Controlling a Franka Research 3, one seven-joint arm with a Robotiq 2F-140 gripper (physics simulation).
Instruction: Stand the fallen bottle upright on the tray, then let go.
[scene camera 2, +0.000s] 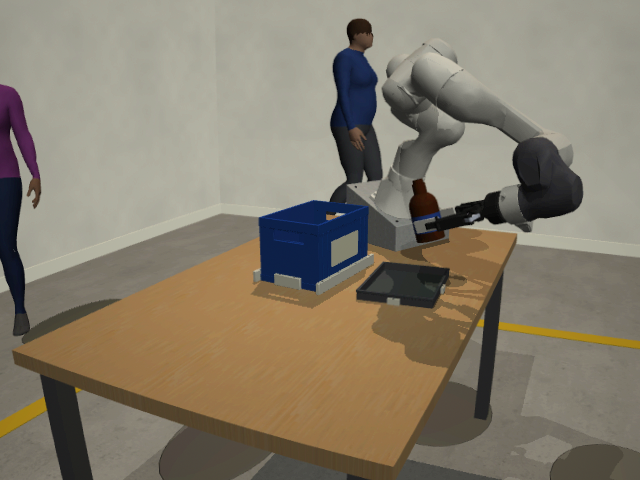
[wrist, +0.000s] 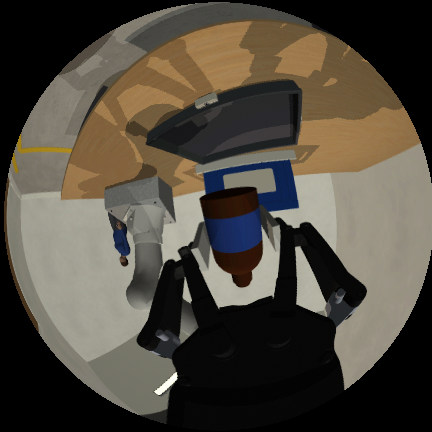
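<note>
There's a brown bottle (scene camera 2: 423, 205) here, and you'd see my gripper (scene camera 2: 424, 222) there too. The wrist view gives you the gripper (wrist: 232, 222) as well.
</note>
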